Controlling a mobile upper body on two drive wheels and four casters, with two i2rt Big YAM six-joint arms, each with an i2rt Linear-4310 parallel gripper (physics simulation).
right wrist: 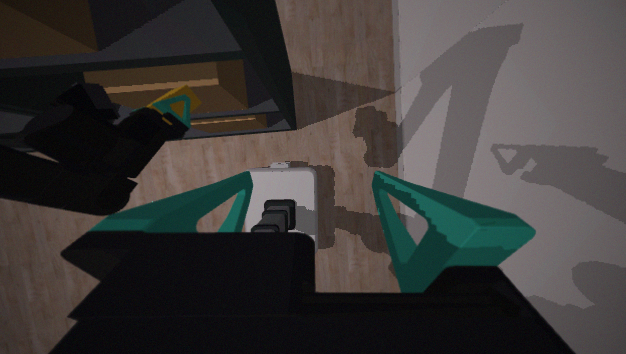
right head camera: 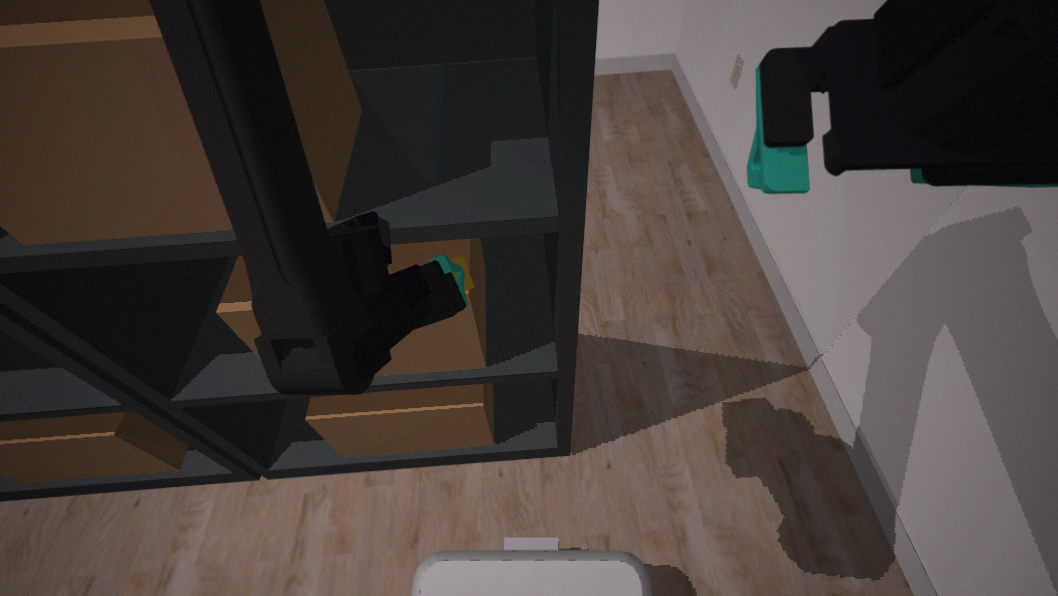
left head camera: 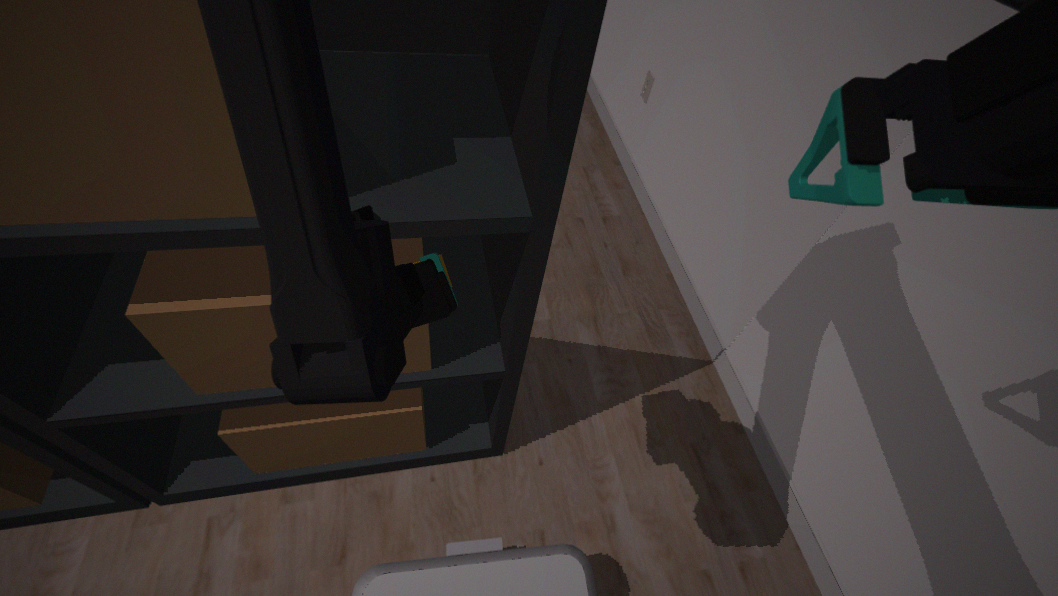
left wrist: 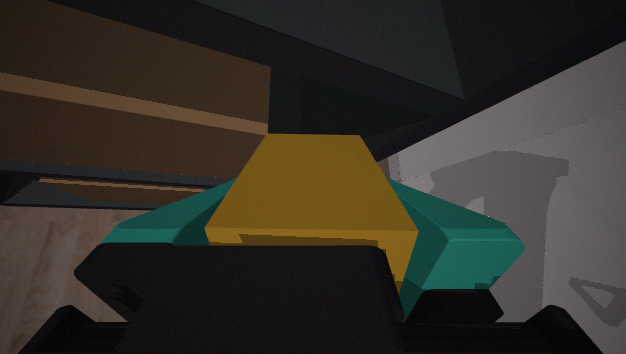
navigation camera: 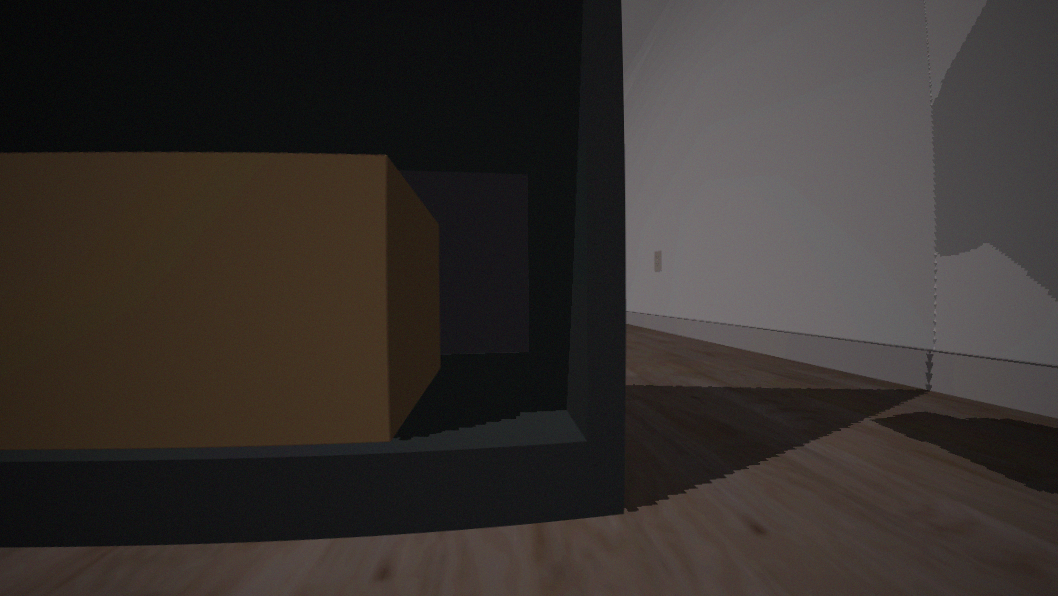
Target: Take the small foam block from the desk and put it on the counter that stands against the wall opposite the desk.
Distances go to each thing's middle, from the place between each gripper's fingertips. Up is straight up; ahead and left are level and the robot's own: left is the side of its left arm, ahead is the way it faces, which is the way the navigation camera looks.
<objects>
Right now the yellow foam block (left wrist: 296, 189) is 2 cm behind my left hand and 1 cm above it.
The yellow foam block lies 150 mm ahead of my right hand, 320 mm to the left of it and 280 mm below it.
</objects>
